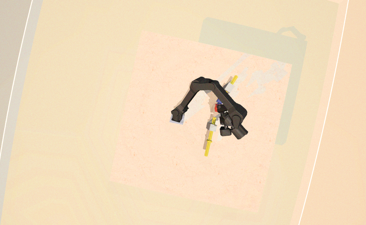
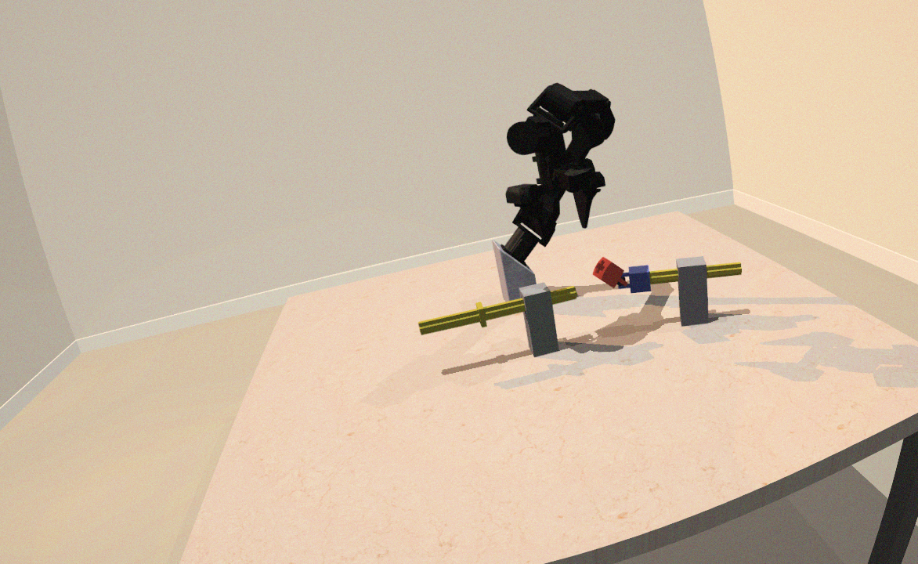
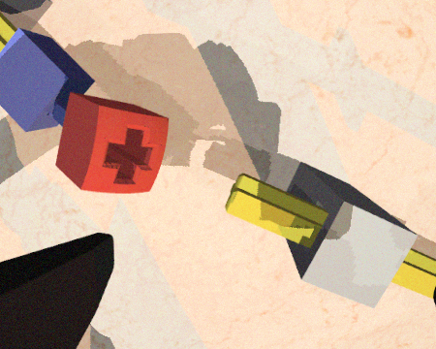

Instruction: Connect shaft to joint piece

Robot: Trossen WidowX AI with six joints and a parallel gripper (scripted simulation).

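Now: the red square joint piece 20 mm behind my gripper tip, 80 mm to the left of it and 100 mm below it.
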